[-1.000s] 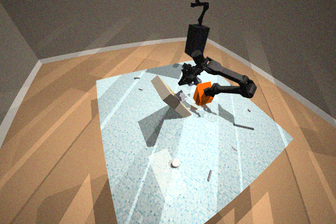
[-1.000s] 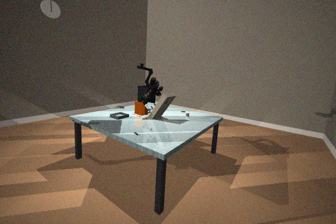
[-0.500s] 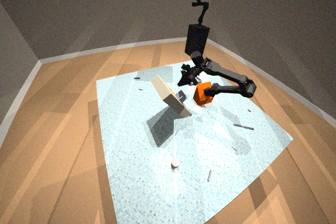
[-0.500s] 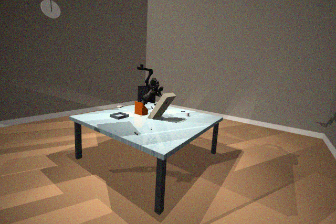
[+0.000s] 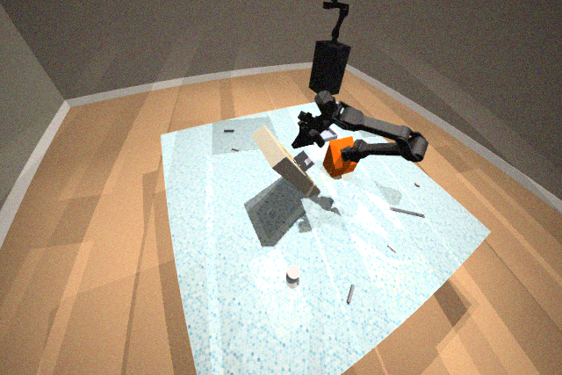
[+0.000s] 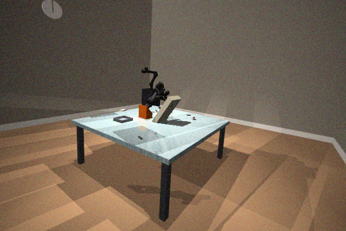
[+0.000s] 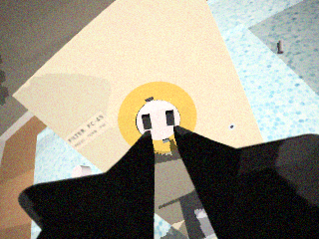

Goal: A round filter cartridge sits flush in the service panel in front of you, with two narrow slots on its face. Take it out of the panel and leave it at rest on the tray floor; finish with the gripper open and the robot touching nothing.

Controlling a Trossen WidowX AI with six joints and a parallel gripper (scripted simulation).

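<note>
My gripper tip is now 40 mm short of the round filter cartridge and 30 mm above it. Also, from my gripper tip: tray (400 mm behind, 270 mm to the right, 240 mm below); service panel (100 mm below, 10 mm behind).
</note>
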